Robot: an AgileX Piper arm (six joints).
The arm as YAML. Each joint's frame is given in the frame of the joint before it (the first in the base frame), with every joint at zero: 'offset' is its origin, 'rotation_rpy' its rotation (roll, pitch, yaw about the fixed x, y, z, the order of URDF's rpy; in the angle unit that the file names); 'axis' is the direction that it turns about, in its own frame. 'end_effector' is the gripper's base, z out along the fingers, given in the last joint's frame.
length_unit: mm
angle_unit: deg
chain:
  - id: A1
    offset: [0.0, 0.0, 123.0]
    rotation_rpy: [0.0, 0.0, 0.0]
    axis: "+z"
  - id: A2
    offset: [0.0, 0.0, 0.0]
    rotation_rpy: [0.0, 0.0, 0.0]
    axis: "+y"
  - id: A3
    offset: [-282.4, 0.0, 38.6]
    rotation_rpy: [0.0, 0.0, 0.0]
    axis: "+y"
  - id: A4
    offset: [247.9, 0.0, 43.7]
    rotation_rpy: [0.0, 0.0, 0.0]
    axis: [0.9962, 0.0, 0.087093]
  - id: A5
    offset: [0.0, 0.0, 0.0]
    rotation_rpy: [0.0, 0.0, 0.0]
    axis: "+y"
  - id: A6
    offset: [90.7, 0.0, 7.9]
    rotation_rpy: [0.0, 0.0, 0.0]
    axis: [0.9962, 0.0, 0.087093]
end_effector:
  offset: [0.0, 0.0, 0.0]
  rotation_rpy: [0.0, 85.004, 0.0]
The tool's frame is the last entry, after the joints.
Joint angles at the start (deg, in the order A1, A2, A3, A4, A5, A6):
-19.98 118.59 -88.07 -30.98 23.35 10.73
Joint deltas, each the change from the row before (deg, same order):
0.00 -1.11 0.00 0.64 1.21 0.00
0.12 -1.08 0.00 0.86 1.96 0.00
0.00 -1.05 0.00 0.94 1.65 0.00
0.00 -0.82 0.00 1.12 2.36 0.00
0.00 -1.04 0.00 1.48 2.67 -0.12
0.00 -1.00 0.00 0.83 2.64 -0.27
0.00 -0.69 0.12 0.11 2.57 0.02
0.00 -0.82 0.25 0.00 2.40 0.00
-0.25 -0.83 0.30 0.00 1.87 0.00
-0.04 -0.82 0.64 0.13 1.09 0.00
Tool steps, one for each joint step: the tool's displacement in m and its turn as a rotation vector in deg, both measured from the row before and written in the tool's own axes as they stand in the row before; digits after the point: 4 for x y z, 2 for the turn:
-0.0025 -0.0030 -0.0074 0.30 0.20 0.81
-0.0013 -0.0020 -0.0075 0.23 0.94 0.92
-0.0011 -0.0026 -0.0072 0.16 0.72 1.07
0.0010 -0.0019 -0.0057 0.09 1.65 1.16
0.0010 -0.0021 -0.0073 -0.06 1.78 1.38
0.0013 -0.0024 -0.0071 0.20 1.73 0.66
0.0028 -0.0020 -0.0046 0.49 2.00 0.25
0.0030 -0.0022 -0.0052 0.52 1.82 0.15
0.0030 -0.0038 -0.0046 0.54 1.42 0.35
0.0032 -0.0014 -0.0039 0.15 0.93 0.18

